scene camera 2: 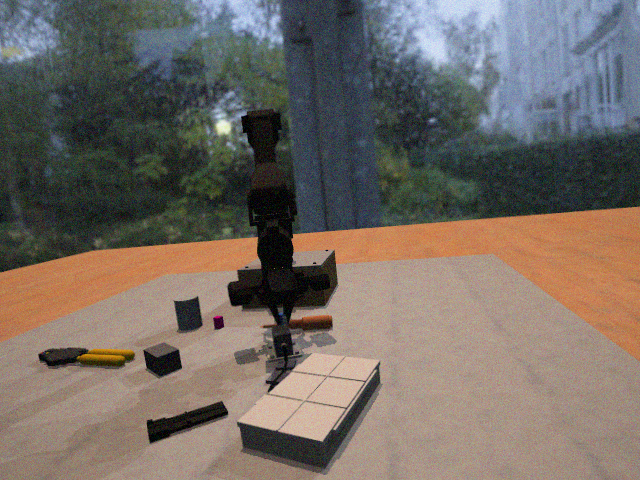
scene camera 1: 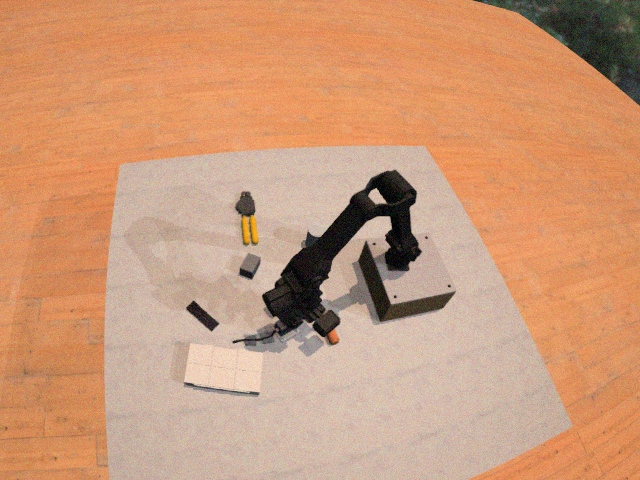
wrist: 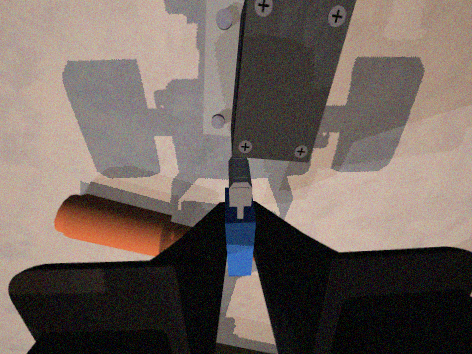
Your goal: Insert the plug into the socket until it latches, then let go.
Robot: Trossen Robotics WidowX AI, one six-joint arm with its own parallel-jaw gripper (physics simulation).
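Places are measured from the arm's base along level axes (x left, y back, z up), in metres.
Pixels of known places: gripper, between the fingertips: [scene camera 1: 306,316] [wrist: 237,209]; arm's base, origin of its link: [scene camera 1: 396,261].
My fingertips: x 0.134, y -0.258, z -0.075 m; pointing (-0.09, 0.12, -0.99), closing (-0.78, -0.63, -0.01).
For each thing: its top centre in the pictures, then the offset to it from my fingertips. "pt": a spot on its surface instead.
- small blue plug, centre of its top: [wrist: 240,247] [scene camera 2: 281,312] dx +0.002, dy -0.002, dz +0.028 m
- dark socket housing, centre of its top: [wrist: 288,76] [scene camera 2: 281,330] [scene camera 1: 285,322] dx +0.028, dy -0.060, dz +0.016 m
- black cable, a spot on its surface: [scene camera 2: 285,361] pt dx +0.051, dy -0.099, dz -0.023 m
- orange-handled screwdriver, centre of its top: [wrist: 182,256] [scene camera 2: 295,318] [scene camera 1: 325,317] dx +0.003, dy +0.051, dz -0.002 m
- tiled box, centre of its top: [scene camera 2: 316,386] [scene camera 1: 223,367] dx +0.158, dy -0.218, dz +0.006 m
- black bar, centre of its top: [scene camera 2: 186,412] [scene camera 1: 202,314] dx -0.002, dy -0.284, dz -0.014 m
- grey block, centre of its top: [scene camera 2: 160,349] [scene camera 1: 250,262] dx -0.166, dy -0.153, dz +0.006 m
- yellow-handled pliers, a spot on its surface: [scene camera 2: 105,357] pt dx -0.288, dy -0.175, dz -0.010 m
- grey cylinder, centre of its top: [scene camera 2: 186,297] [scene camera 1: 317,229] dx -0.268, dy +0.043, dz +0.041 m
- magenta piece, centre of its top: [scene camera 2: 217,317] dx -0.188, dy +0.045, dz -0.004 m
A small blue plug [wrist: 240,240] [scene camera 2: 281,317] with a pale clip on top is pinched between the fingertips of my gripper [wrist: 237,209] [scene camera 2: 281,316], which is shut on it. The plug's dark grey nose points up the wrist view and meets the near left corner of the dark socket housing [wrist: 285,85] [scene camera 2: 282,342]. Whether the nose is inside the opening is hidden. The housing has cross-head screws on top and a pale flange [wrist: 218,60] with round studs on its left. A black cable [scene camera 1: 253,339] [scene camera 2: 285,361] runs from the housing's far end.
An orange-handled screwdriver [wrist: 117,225] [scene camera 2: 312,322] [scene camera 1: 333,336] lies close beside the gripper. A tiled box [scene camera 1: 223,367] [scene camera 2: 310,397] stands past the cable. A black bar [scene camera 1: 202,315] [scene camera 2: 187,421], grey block [scene camera 1: 249,266] [scene camera 2: 162,358], yellow-handled pliers [scene camera 1: 249,224] [scene camera 2: 105,357], grey cylinder [scene camera 2: 188,313] and magenta piece [scene camera 2: 218,322] are around.
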